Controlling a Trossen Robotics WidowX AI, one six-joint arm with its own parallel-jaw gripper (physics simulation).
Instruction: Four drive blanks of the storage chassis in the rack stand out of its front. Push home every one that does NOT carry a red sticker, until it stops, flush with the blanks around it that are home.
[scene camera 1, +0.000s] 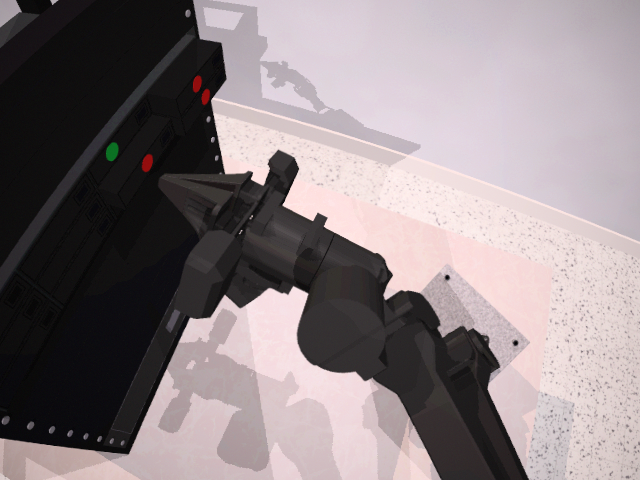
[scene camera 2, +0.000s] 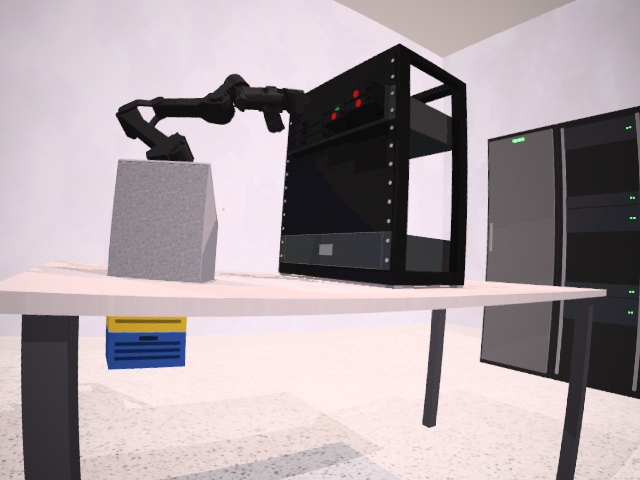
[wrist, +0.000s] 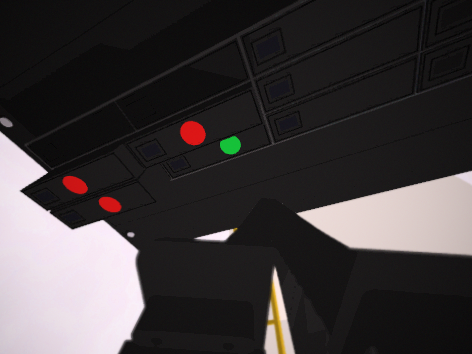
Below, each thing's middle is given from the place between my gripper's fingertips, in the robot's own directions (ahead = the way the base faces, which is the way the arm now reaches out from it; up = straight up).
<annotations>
The black rack (scene camera 1: 105, 105) lies 22 cm ahead of my hand and 18 cm below it.
</annotations>
